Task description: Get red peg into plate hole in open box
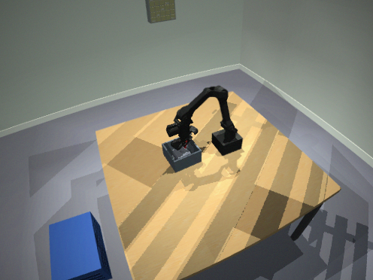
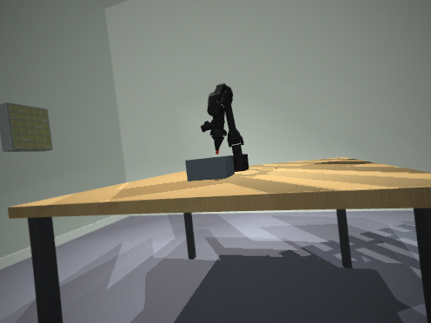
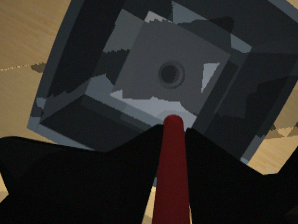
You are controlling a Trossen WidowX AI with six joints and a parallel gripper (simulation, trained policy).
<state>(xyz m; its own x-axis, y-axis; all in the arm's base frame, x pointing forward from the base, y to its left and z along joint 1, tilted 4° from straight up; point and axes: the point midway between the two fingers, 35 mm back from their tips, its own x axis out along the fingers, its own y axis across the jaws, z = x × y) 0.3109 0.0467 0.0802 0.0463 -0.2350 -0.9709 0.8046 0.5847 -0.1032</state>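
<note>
Right now the red peg is 2 cm above my gripper tip and 1 cm to the left of it. The rest, counted from my gripper tip: grey box 10 cm below, 3 cm to the right, 2 cm ahead; then plate 8 cm below, 3 cm to the right, 2 cm ahead.
</note>
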